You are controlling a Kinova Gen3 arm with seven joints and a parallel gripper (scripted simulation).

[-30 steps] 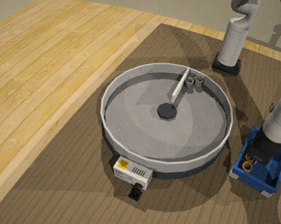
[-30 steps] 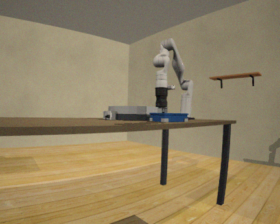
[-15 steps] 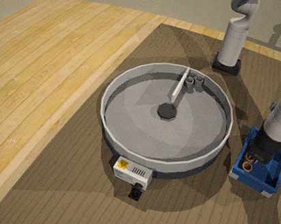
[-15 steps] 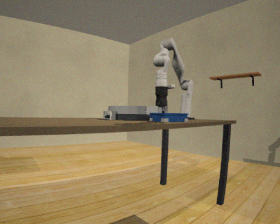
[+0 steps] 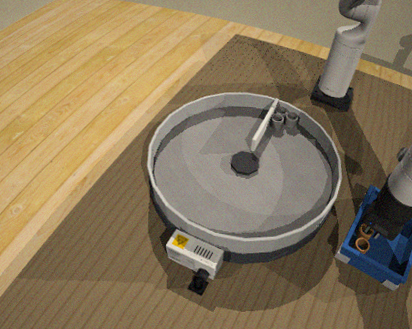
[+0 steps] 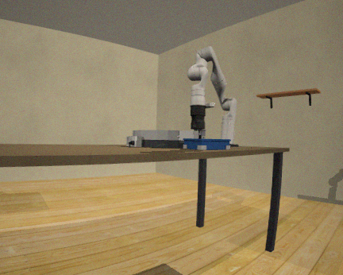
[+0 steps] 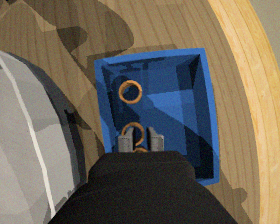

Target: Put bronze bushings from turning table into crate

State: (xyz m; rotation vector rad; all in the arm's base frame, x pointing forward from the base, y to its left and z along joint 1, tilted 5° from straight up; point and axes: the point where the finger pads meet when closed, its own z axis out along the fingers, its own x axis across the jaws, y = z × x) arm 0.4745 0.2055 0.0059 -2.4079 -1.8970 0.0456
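Right now my hand is 10 mm past the blue crate, 30 mm to the right of it and 30 mm above it. From my hand the other things lie so: turning table (20 mm behind, 320 mm to the right).
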